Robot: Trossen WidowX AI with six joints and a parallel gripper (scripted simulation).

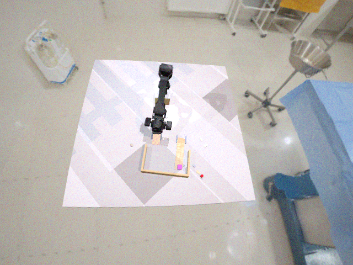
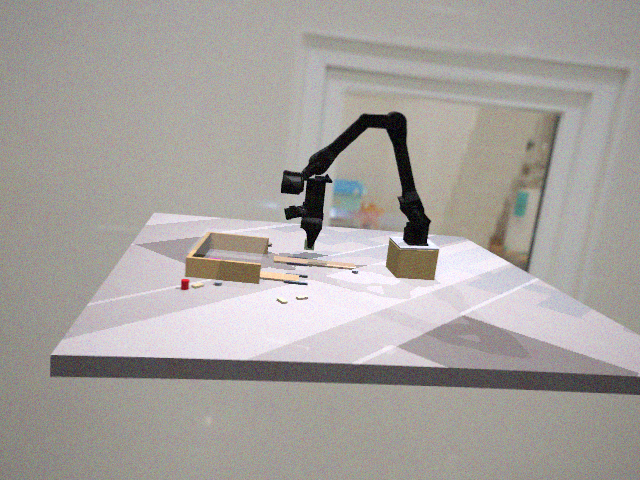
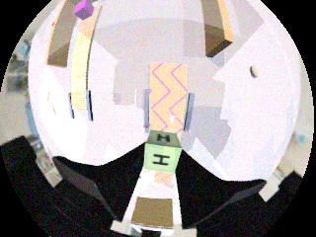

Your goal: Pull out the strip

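Right now my gripper tip is 20 mm past the zigzag strip and 50 mm above it. The rest, counted from my gripper tip: labelled cube: 10 mm above; then red peg: 330 mm ahead, 310 mm to the left, 40 mm below.
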